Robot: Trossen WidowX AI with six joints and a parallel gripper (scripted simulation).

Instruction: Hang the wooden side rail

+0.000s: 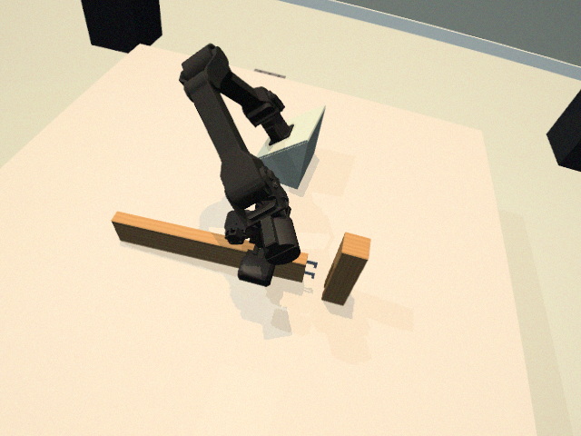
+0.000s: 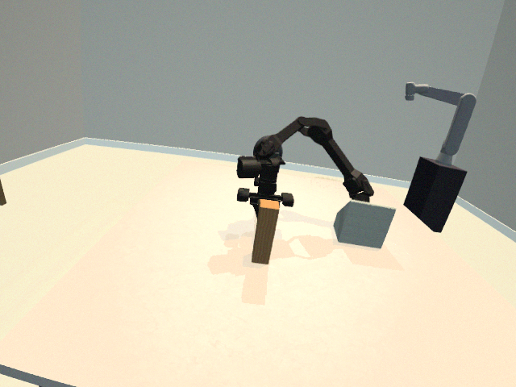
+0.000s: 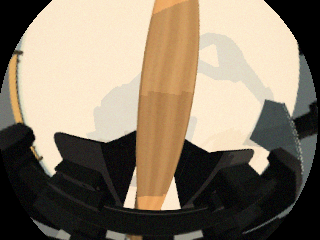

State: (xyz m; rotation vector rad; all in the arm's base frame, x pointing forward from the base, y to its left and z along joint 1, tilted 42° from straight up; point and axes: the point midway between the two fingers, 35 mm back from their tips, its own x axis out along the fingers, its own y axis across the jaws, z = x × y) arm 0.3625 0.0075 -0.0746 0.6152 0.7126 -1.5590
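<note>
Now: gripper tip 160 mm to the right of the headboard post and 40 mm below it.
</note>
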